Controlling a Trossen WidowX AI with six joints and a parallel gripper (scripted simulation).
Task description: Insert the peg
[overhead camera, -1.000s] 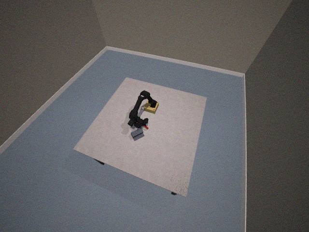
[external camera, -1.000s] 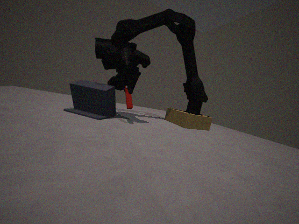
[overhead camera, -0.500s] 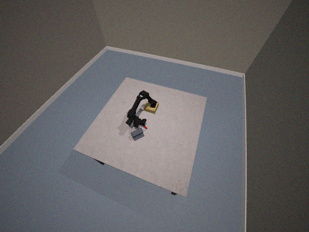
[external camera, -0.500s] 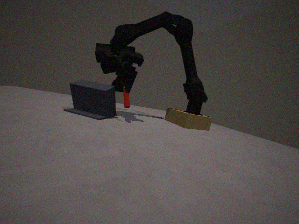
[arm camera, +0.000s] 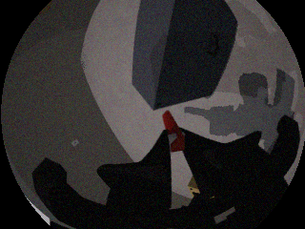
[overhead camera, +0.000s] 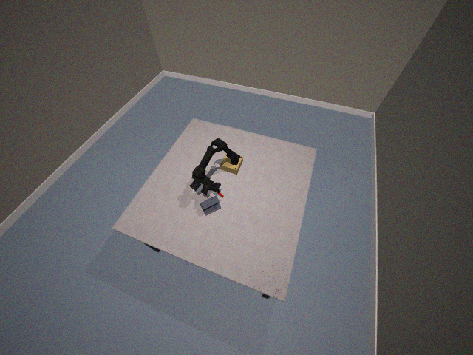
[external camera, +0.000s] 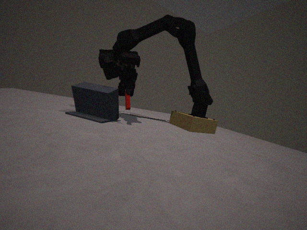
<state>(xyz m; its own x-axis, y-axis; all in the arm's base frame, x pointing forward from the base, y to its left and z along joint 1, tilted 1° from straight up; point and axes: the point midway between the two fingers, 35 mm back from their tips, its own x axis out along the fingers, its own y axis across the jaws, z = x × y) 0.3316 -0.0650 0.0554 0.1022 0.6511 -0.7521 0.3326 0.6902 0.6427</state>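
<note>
Now: gripper tip 80 mm short of the grey-blue sloped panel, 60 mm to the left of it and 40 mm above it. Round my gripper tip: red peg 10 mm to the right.
</note>
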